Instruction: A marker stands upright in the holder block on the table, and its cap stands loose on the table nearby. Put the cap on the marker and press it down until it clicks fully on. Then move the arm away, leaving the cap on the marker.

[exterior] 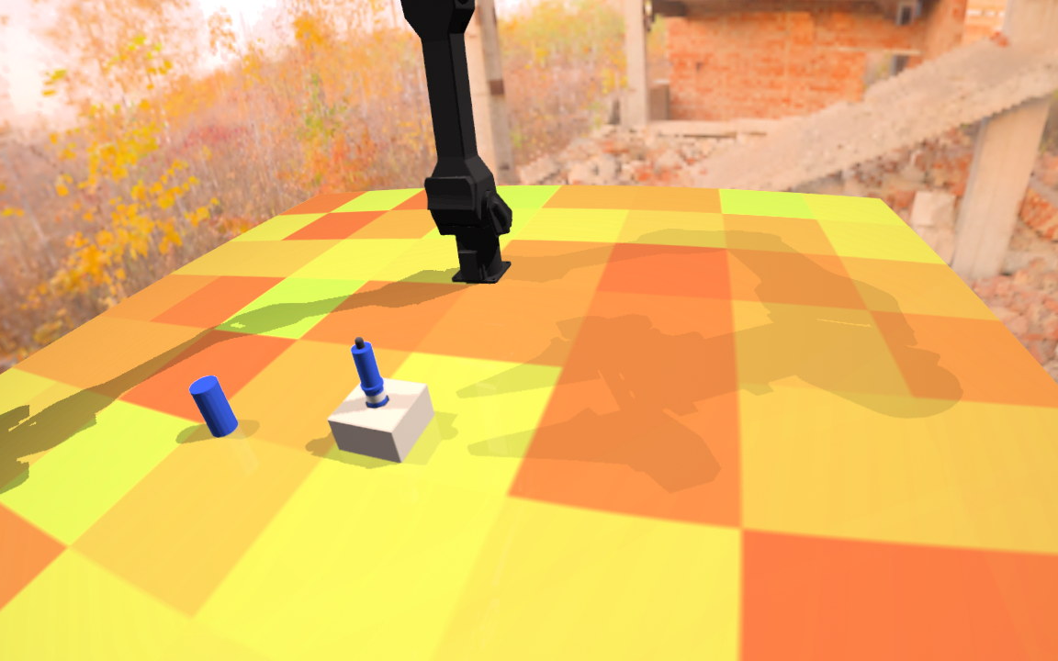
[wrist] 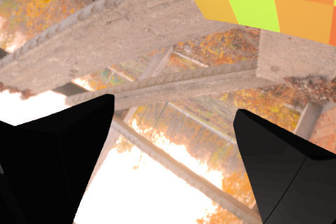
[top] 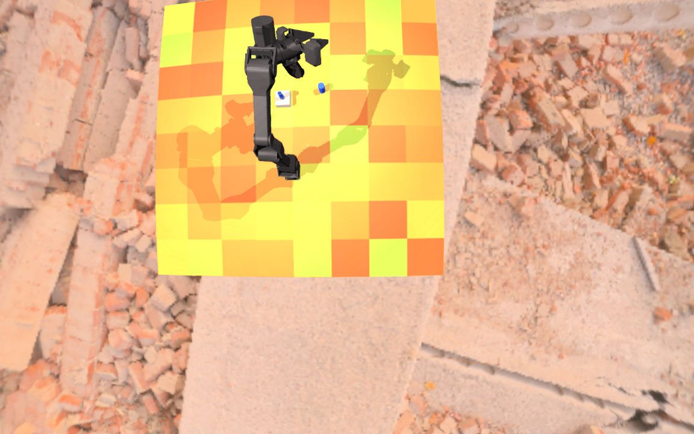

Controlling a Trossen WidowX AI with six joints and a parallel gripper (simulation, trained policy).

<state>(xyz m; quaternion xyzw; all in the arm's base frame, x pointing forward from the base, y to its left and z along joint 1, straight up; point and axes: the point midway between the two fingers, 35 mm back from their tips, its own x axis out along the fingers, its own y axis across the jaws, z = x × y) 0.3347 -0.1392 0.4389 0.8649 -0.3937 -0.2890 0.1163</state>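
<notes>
Right now the blue cap is 10 mm ahead of my gripper tip, 40 mm to the left of it and 400 mm below it.
</notes>
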